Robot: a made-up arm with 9 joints. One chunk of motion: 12 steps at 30 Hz.
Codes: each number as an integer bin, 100 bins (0 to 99) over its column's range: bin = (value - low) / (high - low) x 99, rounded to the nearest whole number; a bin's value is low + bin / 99 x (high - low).
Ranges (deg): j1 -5..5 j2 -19..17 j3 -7..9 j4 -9..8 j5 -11..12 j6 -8..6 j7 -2..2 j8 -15..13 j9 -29..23
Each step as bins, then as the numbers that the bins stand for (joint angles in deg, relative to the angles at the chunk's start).
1 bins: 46 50 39 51 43 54 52 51 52
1 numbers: -0.35 -0.82 -0.70 -0.24 -1.01 -0.36 0.10 -0.58 -1.69
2 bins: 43 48 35 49 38 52 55 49 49
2 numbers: -0.66 -1.55 -1.34 -0.59 -2.17 -0.65 0.22 -1.14 -3.26
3 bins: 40 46 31 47 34 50 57 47 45
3 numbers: -0.96 -2.27 -1.99 -0.93 -3.10 -0.93 0.30 -1.71 -5.36
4 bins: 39 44 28 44 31 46 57 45 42
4 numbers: -1.06 -3.00 -2.47 -1.44 -3.80 -1.49 0.30 -2.27 -6.94
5 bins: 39 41 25 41 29 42 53 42 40
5 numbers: -1.06 -4.09 -2.96 -1.96 -4.26 -2.06 0.14 -3.12 -7.99
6 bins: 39 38 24 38 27 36 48 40 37
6 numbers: -1.06 -5.18 -3.12 -2.47 -4.73 -2.91 -0.06 -3.69 -9.57
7 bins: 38 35 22 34 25 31 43 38 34
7 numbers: -1.16 -6.27 -3.44 -3.16 -5.19 -3.62 -0.26 -4.25 -11.14
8 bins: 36 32 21 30 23 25 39 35 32
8 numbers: -1.36 -7.36 -3.61 -3.85 -5.66 -4.46 -0.42 -5.10 -12.19
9 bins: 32 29 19 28 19 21 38 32 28
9 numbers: -1.77 -8.45 -3.93 -4.19 -6.59 -5.03 -0.46 -5.95 -14.29
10 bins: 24 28 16 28 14 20 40 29 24
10 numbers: -2.58 -8.82 -4.41 -4.19 -7.75 -5.17 -0.38 -6.80 -16.39
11 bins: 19 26 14 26 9 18 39 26 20
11 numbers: -3.08 -9.55 -4.74 -4.54 -8.91 -5.45 -0.42 -7.65 -18.49
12 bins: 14 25 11 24 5 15 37 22 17
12 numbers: -3.59 -9.91 -5.22 -4.88 -9.84 -5.88 -0.51 -8.78 -20.07
